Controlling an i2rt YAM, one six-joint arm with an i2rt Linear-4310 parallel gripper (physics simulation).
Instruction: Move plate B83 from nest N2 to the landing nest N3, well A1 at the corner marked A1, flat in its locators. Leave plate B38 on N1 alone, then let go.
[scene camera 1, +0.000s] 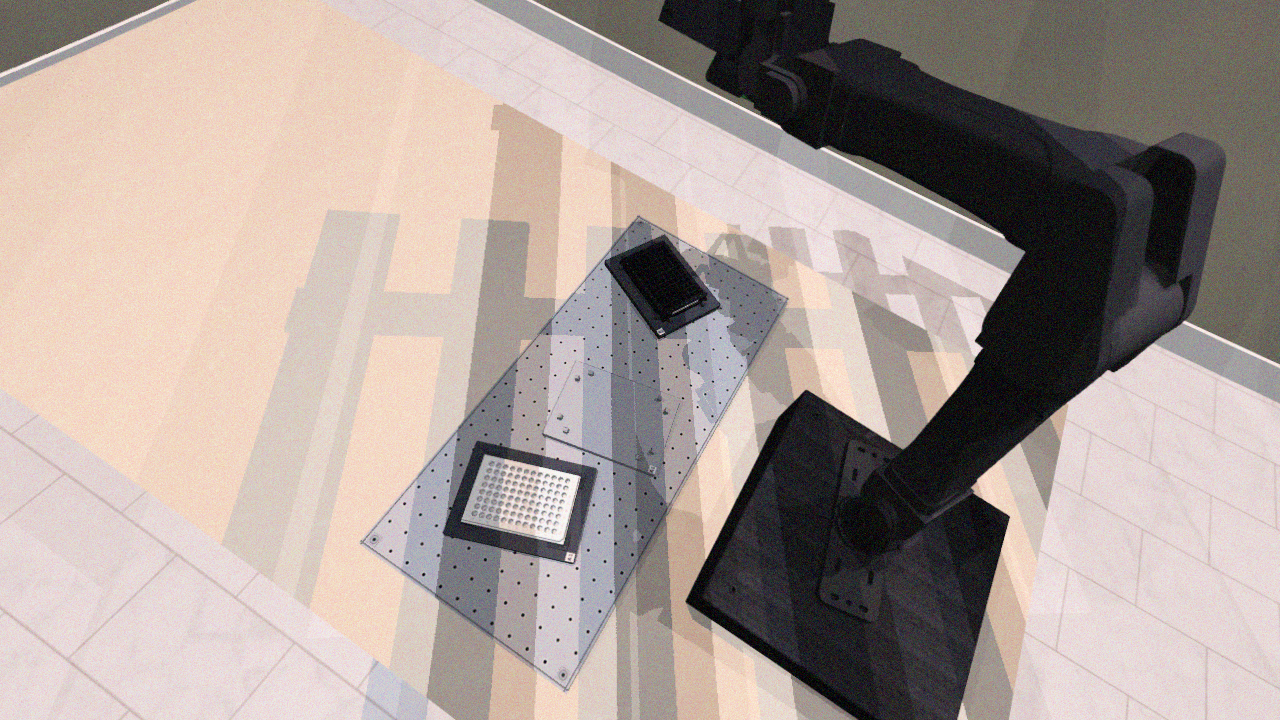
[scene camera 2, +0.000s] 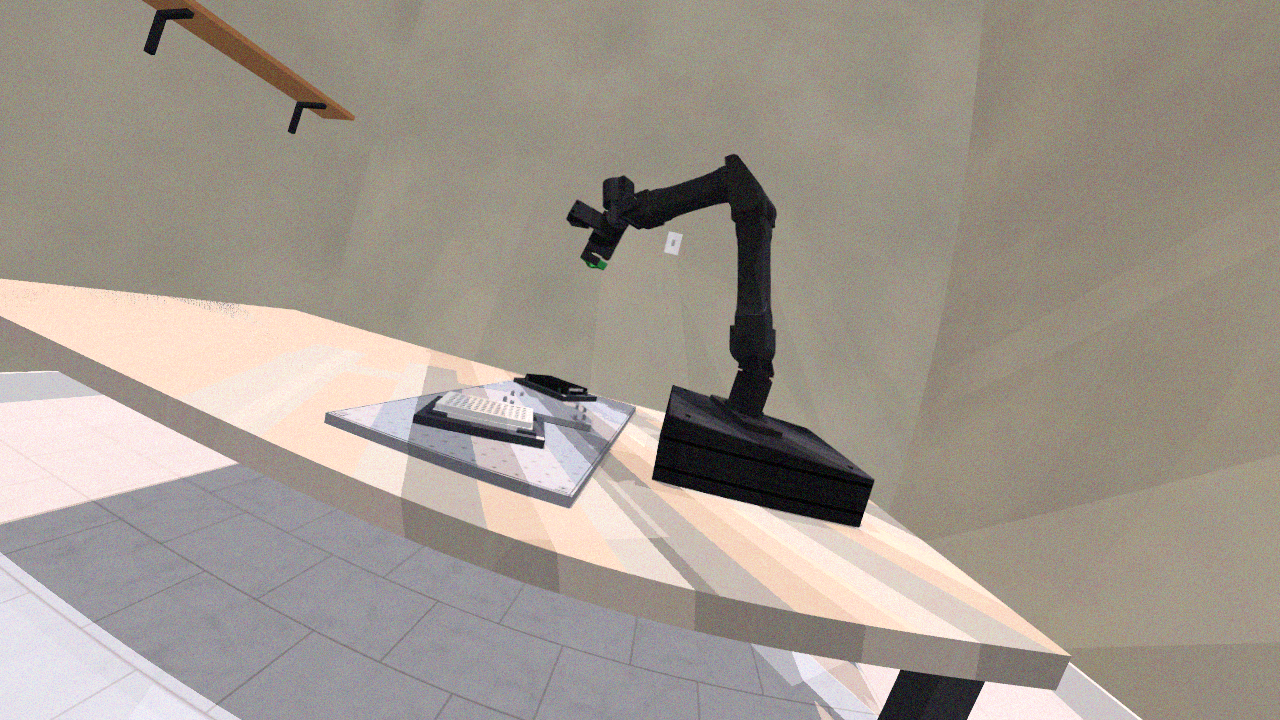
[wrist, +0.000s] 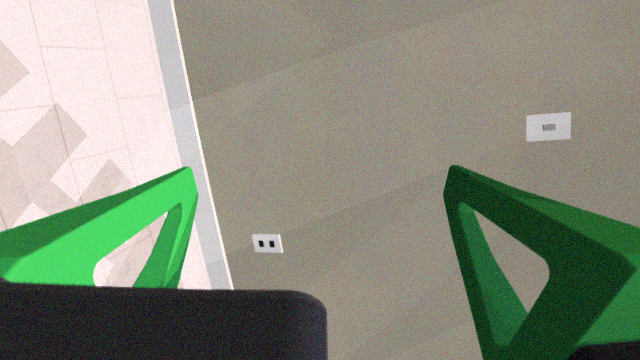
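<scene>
A white 96-well plate (scene camera 1: 523, 497) (scene camera 2: 483, 410) lies in a dark nest (scene camera 1: 510, 540) (scene camera 2: 478, 430) at one end of the perforated board. A black plate (scene camera 1: 664, 275) (scene camera 2: 556, 385) lies in another dark nest (scene camera 1: 657, 320) at the far end. Between them is a pale grey nest (scene camera 1: 617, 420) with small locator pins and no plate on it; a small tag (scene camera 1: 652, 469) marks one corner. The labels are too small to read, so I cannot tell which plate is B83 or B38. My gripper (scene camera 2: 594, 262) (wrist: 320, 180) is open and empty, high above the board, facing the wall.
The perforated board (scene camera 1: 429, 528) (scene camera 2: 447, 456) lies on the wooden table (scene camera 1: 179, 205) (scene camera 2: 241, 358). The arm's black base block (scene camera 1: 760, 573) (scene camera 2: 760, 465) stands beside the board. A wooden shelf (scene camera 2: 259, 62) hangs on the wall. Two wall plates (wrist: 548, 127) (wrist: 267, 243) show in the wrist view.
</scene>
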